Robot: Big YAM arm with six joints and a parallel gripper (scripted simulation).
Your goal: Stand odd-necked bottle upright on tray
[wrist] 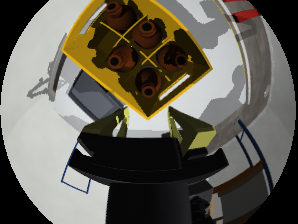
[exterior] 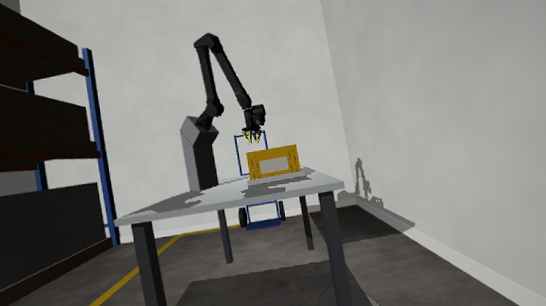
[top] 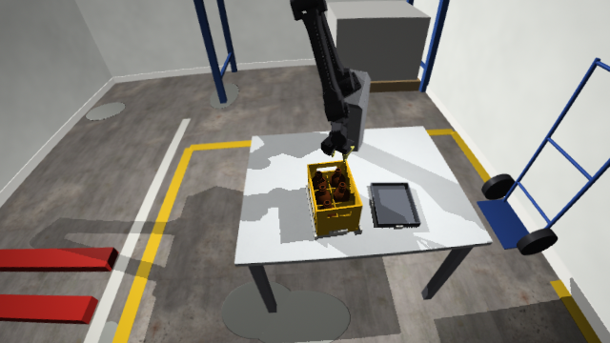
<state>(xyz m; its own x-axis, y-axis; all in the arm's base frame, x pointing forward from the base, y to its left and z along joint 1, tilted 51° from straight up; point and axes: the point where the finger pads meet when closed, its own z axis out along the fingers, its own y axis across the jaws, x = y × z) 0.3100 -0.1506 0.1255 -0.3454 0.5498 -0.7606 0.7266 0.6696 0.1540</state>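
The brown bottle lies 15 cm below my hand. Also, from my hand: dark tray 22 cm below, 20 cm to the left, 19 cm ahead; then crate 15 cm below, 7 cm to the right, 7 cm ahead.
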